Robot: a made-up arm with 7 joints.
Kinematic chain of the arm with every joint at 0, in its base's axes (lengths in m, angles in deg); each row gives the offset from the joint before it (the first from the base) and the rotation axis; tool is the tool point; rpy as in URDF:
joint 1: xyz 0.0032 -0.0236 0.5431 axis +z
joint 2: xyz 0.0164 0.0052 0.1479 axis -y
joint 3: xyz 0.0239 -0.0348 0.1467 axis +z
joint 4: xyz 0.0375 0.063 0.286 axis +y
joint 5: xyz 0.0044 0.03 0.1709 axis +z
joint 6: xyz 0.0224 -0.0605 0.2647 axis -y
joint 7: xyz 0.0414 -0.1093 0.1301 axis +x
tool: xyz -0.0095 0 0.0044 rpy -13.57 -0.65 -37.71
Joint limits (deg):
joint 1: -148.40..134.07
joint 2: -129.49..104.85
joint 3: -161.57..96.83
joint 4: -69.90..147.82
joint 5: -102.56..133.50
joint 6: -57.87..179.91
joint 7: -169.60..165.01
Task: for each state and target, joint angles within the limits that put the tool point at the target. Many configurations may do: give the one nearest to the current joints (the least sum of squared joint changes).
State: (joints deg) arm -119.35 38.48 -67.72 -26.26 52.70 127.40 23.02
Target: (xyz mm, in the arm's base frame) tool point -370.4 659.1 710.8
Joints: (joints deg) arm -64.26 83.13 -61.73 -22.12 46.49 136.84 22.97
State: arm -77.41 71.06 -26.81 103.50 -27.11 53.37 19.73
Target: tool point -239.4 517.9 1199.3
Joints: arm -92.82 95.57 -21.89 98.70 -28.02 58.69 19.72
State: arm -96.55 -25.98 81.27 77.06 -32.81 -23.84 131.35
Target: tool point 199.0 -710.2 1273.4
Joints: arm -106.64 -28.58 74.85 53.68 -40.97 -16.39 131.00
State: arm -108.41 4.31 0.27 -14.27 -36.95 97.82 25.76
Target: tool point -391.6 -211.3 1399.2
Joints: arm -133.72 -42.33 23.67 -17.57 -19.43 108.53 26.12
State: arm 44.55 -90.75 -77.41 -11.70 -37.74 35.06 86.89
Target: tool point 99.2 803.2 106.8
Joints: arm 80.00 -125.17 -81.28 2.43 -51.15 30.62 85.30
